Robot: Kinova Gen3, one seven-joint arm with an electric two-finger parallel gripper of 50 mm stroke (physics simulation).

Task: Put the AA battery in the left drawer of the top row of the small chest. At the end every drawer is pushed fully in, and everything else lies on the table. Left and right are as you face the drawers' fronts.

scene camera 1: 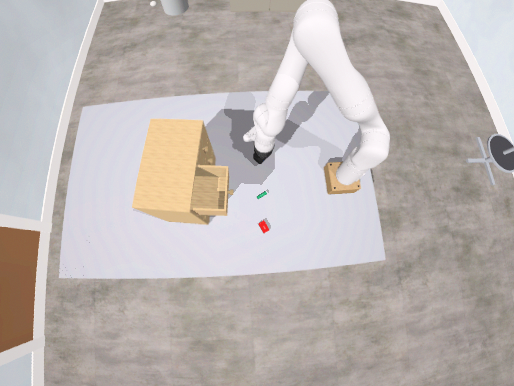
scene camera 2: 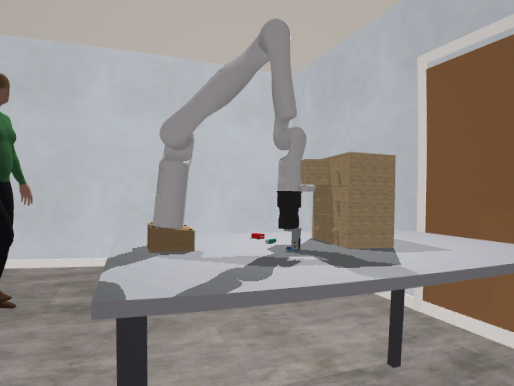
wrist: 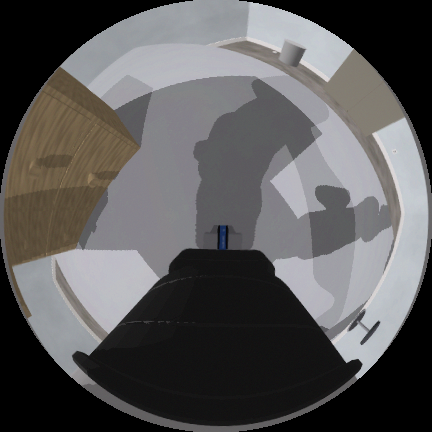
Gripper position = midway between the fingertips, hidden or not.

I see my gripper (scene camera 2: 295,249), a small wooden chest (scene camera 1: 164,187), a drawer (scene camera 1: 211,184) and a drawer (wrist: 64,226).
The small wooden chest shows as well in scene camera 2 (scene camera 2: 371,190). My gripper also shows in the wrist view (wrist: 222,233).
